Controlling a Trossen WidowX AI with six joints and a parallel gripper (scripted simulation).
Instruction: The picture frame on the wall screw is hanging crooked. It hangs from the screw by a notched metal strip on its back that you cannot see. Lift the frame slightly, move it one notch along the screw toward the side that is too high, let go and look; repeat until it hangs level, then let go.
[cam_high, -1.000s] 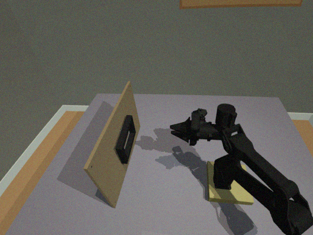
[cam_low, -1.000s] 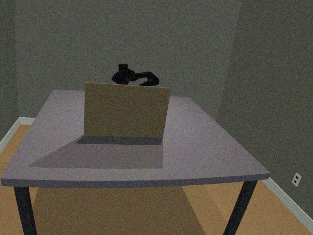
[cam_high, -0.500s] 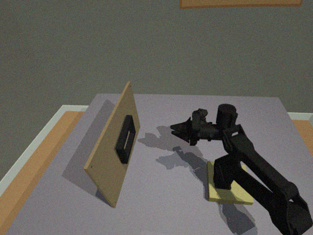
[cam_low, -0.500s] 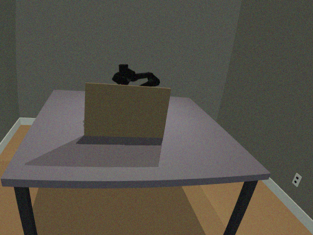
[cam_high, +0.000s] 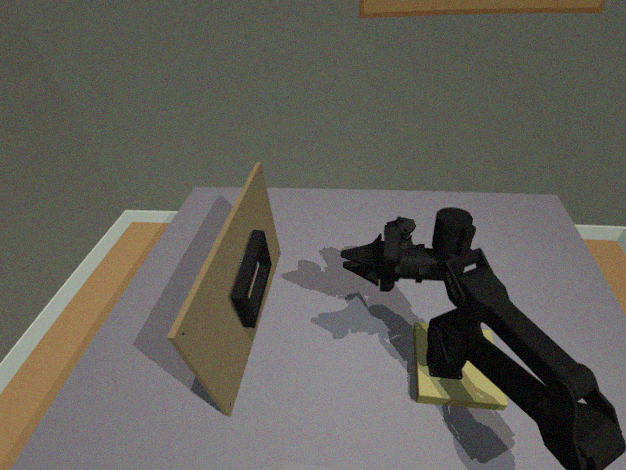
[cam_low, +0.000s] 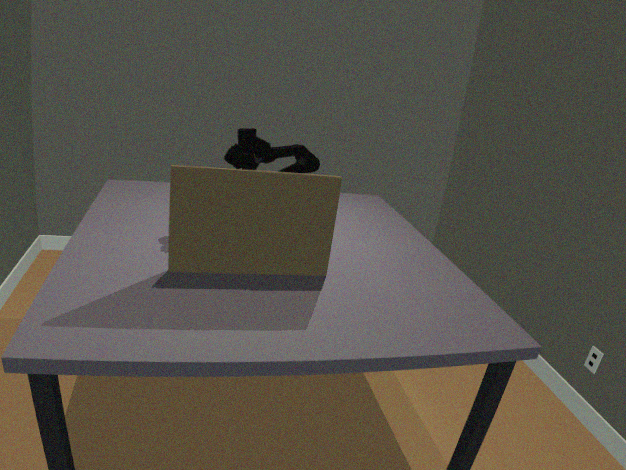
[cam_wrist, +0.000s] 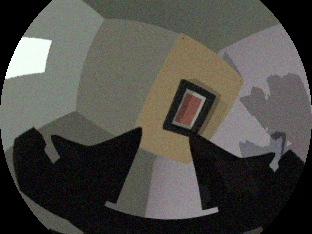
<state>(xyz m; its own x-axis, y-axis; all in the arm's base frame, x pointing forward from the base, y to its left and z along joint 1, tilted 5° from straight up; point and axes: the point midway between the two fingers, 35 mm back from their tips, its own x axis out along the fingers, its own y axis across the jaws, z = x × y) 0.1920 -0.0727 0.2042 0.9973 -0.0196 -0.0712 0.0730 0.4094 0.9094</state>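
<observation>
My gripper tip is 20 cm short of the black picture frame, 1 cm to the left of it and 8 cm above it. From my gripper tip the other things lie so: tan wall board 21 cm ahead, 1 cm to the right, 9 cm below.
</observation>
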